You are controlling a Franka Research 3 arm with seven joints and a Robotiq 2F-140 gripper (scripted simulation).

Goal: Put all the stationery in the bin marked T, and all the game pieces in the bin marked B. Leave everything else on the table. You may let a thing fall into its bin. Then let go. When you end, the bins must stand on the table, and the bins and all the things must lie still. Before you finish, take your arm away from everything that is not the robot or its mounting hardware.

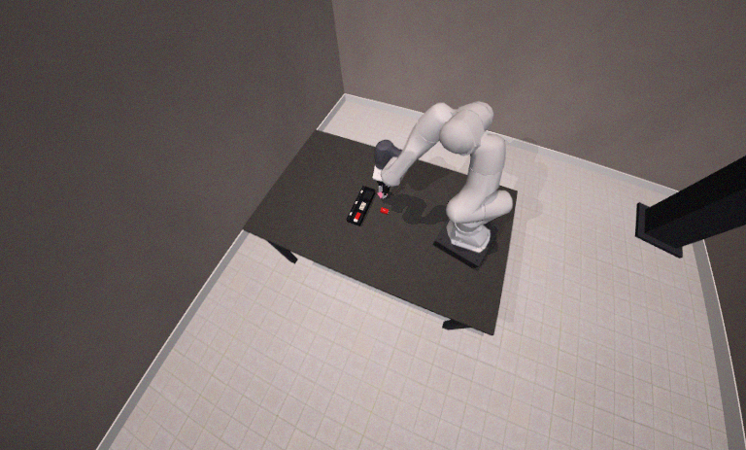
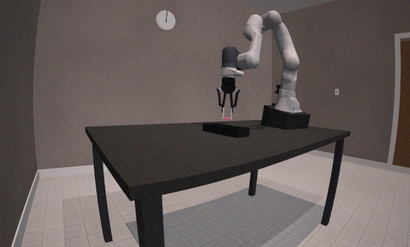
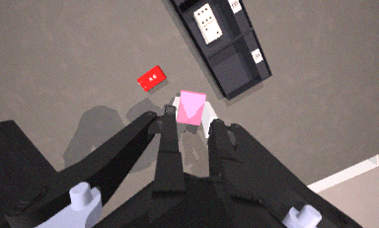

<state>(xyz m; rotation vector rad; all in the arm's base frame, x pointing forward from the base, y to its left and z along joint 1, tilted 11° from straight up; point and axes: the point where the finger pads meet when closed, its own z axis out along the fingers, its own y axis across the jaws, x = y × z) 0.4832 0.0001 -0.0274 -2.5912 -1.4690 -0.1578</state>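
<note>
Now: hand 3 cm above the pink block. From my hand the other things lie so: red-and-white eraser (20 cm to the left, 8 cm below, 6 cm ahead); black bin row (11 cm to the left, 8 cm below, 8 cm ahead).
</note>
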